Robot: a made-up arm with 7 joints. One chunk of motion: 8 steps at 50 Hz.
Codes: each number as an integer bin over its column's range. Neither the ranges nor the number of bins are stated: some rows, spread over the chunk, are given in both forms.
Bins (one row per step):
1: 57 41 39 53 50 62 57
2: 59 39 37 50 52 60 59
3: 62 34 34 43 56 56 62
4: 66 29 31 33 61 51 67
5: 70 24 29 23 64 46 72
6: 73 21 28 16 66 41 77
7: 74 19 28 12 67 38 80
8: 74 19 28 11 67 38 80
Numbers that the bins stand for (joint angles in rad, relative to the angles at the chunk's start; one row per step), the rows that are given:
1: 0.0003 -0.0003 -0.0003 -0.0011 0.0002 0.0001 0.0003
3: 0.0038 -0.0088 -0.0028 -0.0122 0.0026 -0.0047 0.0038
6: 0.0116 -0.0245 -0.0059 -0.0422 0.0067 -0.0169 0.0144
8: 0.0123 -0.0270 -0.0059 -0.0478 0.0071 -0.0193 0.0166
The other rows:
2: 0.0017 -0.0027 -0.0013 -0.0044 0.0010 -0.0015 0.0017
4: 0.0067 -0.0148 -0.0043 -0.0233 0.0046 -0.0088 0.0074
5: 0.0095 -0.0209 -0.0054 -0.0344 0.0059 -0.0128 0.0109
7: 0.0123 -0.0270 -0.0059 -0.0467 0.0071 -0.0193 0.0166

